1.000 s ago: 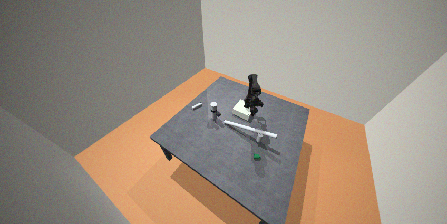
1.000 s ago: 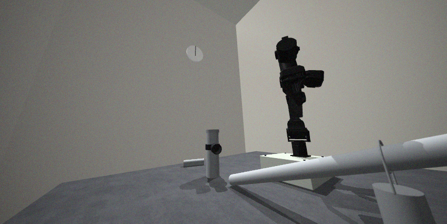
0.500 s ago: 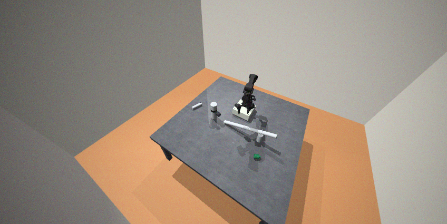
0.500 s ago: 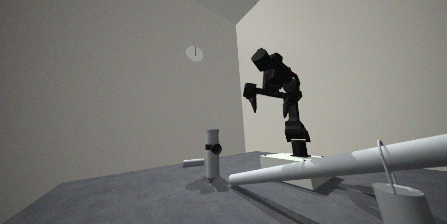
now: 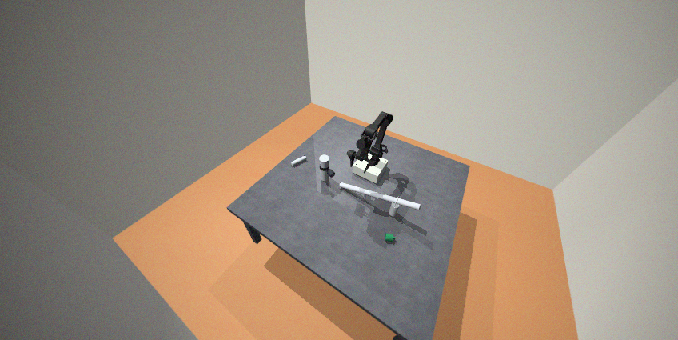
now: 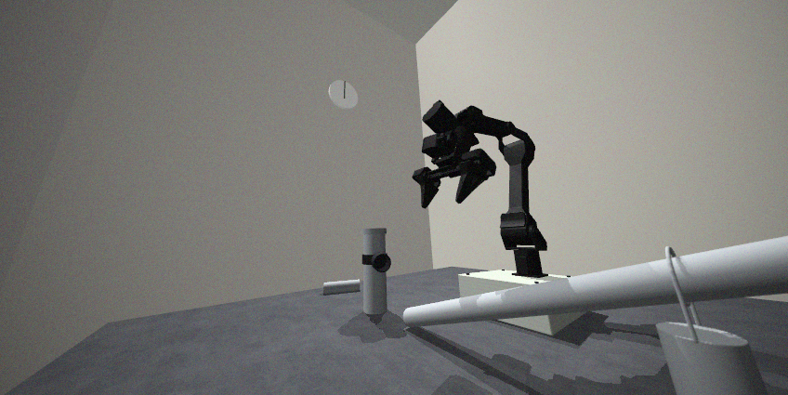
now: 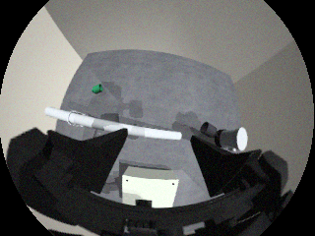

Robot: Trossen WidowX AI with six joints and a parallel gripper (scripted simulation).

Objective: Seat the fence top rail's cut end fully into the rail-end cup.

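Now: gripper tip 1 cm short of the dark rail-end cup, 19 cm to the left of it and 11 cm above it. The rest, counted from my gripper tip: short white tube: 6 cm behind, 51 cm to the right, 22 cm below; then short line post: 2 cm ahead, 28 cm to the left, 13 cm below; then green piece: 20 cm ahead, 32 cm to the left, 22 cm below.
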